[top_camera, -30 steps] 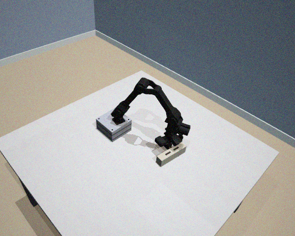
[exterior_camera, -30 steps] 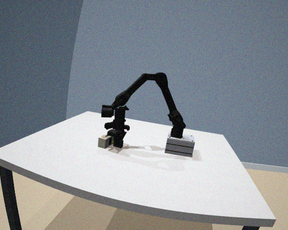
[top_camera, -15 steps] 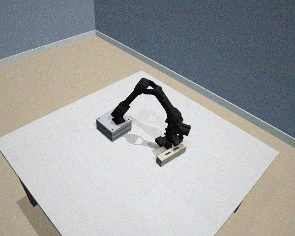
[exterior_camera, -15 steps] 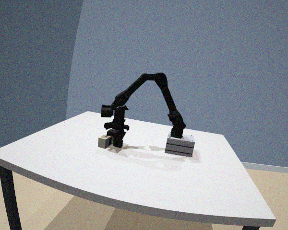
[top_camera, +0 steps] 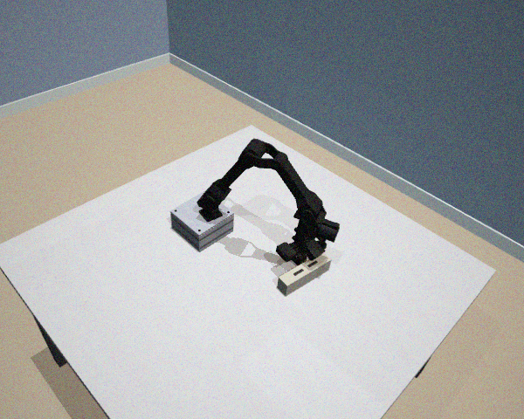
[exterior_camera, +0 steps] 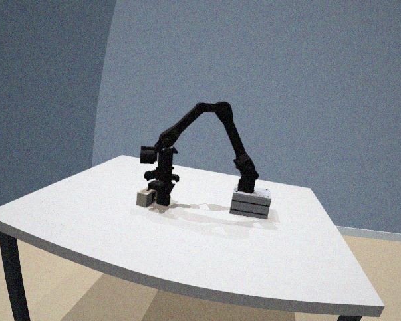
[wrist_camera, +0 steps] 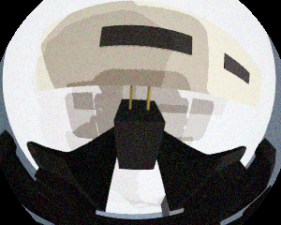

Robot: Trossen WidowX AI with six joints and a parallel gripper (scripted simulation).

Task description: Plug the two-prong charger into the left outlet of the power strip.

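Right now the black two-prong charger is 20 mm ahead of my gripper tip and 10 mm above it.
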